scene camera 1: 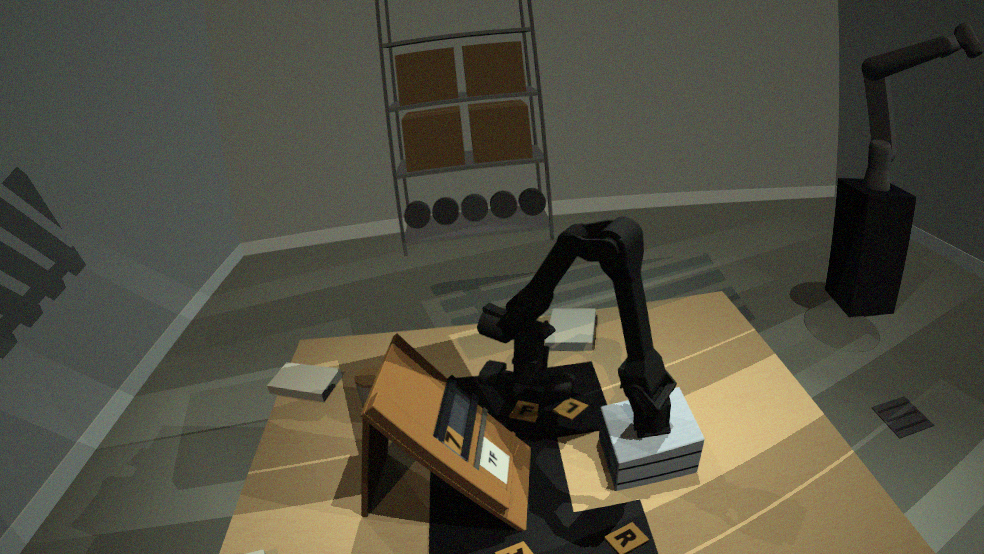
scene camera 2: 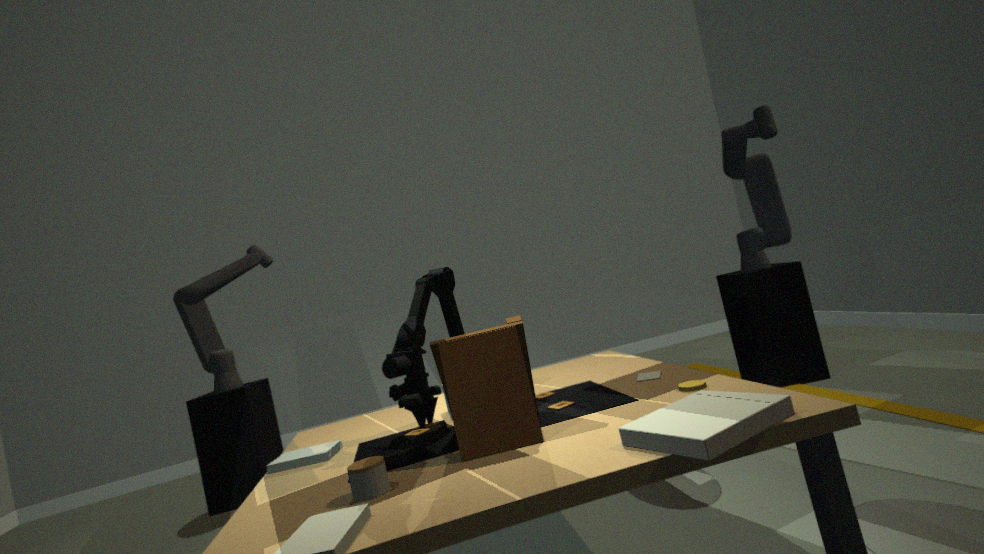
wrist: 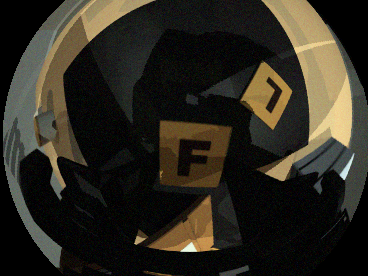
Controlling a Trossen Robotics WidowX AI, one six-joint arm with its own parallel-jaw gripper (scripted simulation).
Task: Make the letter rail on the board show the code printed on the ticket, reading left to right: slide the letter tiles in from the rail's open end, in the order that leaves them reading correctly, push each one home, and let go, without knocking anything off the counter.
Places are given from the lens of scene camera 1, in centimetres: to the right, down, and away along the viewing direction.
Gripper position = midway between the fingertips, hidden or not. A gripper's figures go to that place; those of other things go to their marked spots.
my gripper (scene camera 1: 526, 412): 7, 28, 116
white ticket (scene camera 1: 494, 460): 0, 33, 96
wooden board (scene camera 1: 411, 403): -13, 20, 90
